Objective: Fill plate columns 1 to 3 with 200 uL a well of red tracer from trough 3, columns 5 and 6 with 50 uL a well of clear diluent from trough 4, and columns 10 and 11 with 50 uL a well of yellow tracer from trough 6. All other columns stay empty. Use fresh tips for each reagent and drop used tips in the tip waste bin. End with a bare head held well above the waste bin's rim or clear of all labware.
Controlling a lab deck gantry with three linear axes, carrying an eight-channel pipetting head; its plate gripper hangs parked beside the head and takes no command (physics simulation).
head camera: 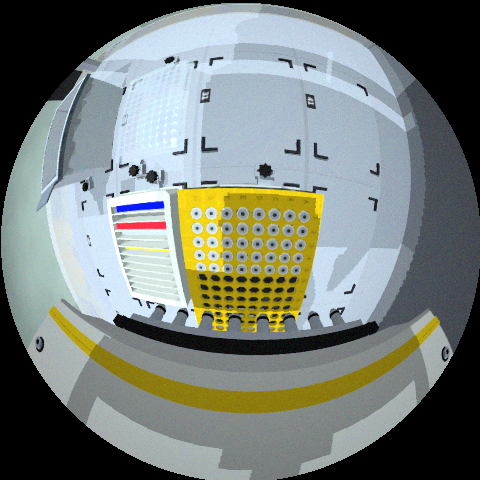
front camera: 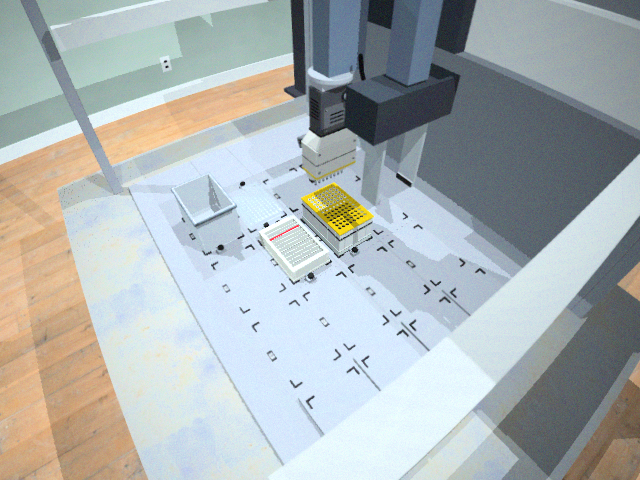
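The pipetting head (front camera: 329, 155) (head camera: 250, 400) hangs above the yellow tip rack (front camera: 366, 214) (head camera: 186, 200), its short nozzles (head camera: 262, 322) without tips. Five rows of tips stand in the rack's far part; the other holes are dark and empty. My plate gripper (front camera: 387, 191) hangs beside the head, its two paddles apart with nothing between them. The white trough rack (front camera: 310, 268) (head camera: 178, 250) shows red liquid (front camera: 284, 232) (head camera: 141, 225), blue liquid (head camera: 140, 206) and a thin yellow strip (head camera: 147, 249); clear diluent cannot be made out. The plate (front camera: 258, 204) (head camera: 155, 112) shows no coloured wells.
The open grey waste bin (front camera: 211, 232) (head camera: 52, 165) stands at the left, beside the plate. Black knobs (front camera: 310, 276) (head camera: 265, 170) stand by the labware places. A grey frame post (front camera: 77, 103) rises at the deck's left corner, and a pale frame beam (front camera: 439, 377) crosses the front.
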